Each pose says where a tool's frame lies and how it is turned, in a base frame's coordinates. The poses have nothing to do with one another.
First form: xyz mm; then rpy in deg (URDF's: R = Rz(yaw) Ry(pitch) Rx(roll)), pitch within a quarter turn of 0, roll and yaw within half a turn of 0.
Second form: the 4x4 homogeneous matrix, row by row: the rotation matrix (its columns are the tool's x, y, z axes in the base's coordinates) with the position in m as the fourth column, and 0 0 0 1 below. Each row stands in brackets. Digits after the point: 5 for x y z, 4 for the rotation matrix.
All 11 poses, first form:
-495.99, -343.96, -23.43, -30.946, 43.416, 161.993
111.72, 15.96, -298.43, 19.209, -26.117, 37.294
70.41, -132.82, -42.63, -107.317, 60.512, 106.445
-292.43, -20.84, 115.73, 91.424, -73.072, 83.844
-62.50, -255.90, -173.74, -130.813, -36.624, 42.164
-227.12, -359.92, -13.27, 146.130, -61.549, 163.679
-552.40, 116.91, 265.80, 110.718, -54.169, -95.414
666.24, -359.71, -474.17, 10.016, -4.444, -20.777
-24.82, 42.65, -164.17, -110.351, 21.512, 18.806
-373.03, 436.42, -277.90, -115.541, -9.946, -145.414
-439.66, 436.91, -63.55, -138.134, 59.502, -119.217
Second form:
[[-0.6908, 0.0710, -0.7195, -0.49599], [0.2245, -0.9249, -0.3068, -0.34396], [-0.6873, -0.3735, 0.6230, -0.02343], [0, 0, 0, 1]]
[[0.7143, -0.6874, -0.1314, 0.11172], [0.5440, 0.6635, -0.5136, 0.01596], [0.4402, 0.2954, 0.8479, -0.29843], [0, 0, 0, 1]]
[[-0.1394, 0.5207, -0.8423, 0.07041], [0.4721, -0.7127, -0.5188, -0.13282], [-0.8705, -0.4699, -0.1465, -0.04263], [0, 0, 0, 1]]
[[0.0312, -0.0779, 0.9965, -0.29243], [0.2895, -0.9535, -0.0836, -0.02084], [0.9567, 0.2911, -0.0072, 0.11573], [0, 0, 0, 1]]
[[0.5949, 0.7734, -0.2190, -0.06250], [0.5387, -0.1814, 0.8227, -0.25590], [0.5966, -0.6074, -0.5246, -0.17374], [0, 0, 0, 1]]
[[-0.4572, 0.7036, -0.5440, -0.22712], [0.1339, 0.6591, 0.7400, -0.35992], [0.8792, 0.2655, -0.3956, -0.01327], [0, 0, 0, 1]]
[[-0.0552, -0.2806, -0.9582, -0.55240], [-0.5828, 0.7883, -0.1973, 0.11691], [0.8107, 0.5475, -0.2071, 0.26580], [0, 0, 0, 1]]
[[0.9322, 0.3367, -0.1330, 0.66624], [-0.3537, 0.9255, -0.1355, -0.35971], [0.0775, 0.1734, 0.9818, -0.47417], [0, 0, 0, 1]]
[[0.8807, -0.2133, -0.4230, -0.02482], [0.2999, -0.4400, 0.8464, 0.04265], [-0.3667, -0.8723, -0.3235, -0.16417], [0, 0, 0, 1]]
[[-0.8109, -0.3730, 0.4509, -0.37303], [-0.5591, 0.2665, -0.7851, 0.43642], [0.1727, -0.8887, -0.4247, -0.27790], [0, 0, 0, 1]]
[[-0.2477, -0.3693, 0.8957, -0.43966], [-0.4429, 0.8654, 0.2343, 0.43691], [-0.8616, -0.3387, -0.3779, -0.06355], [0, 0, 0, 1]]

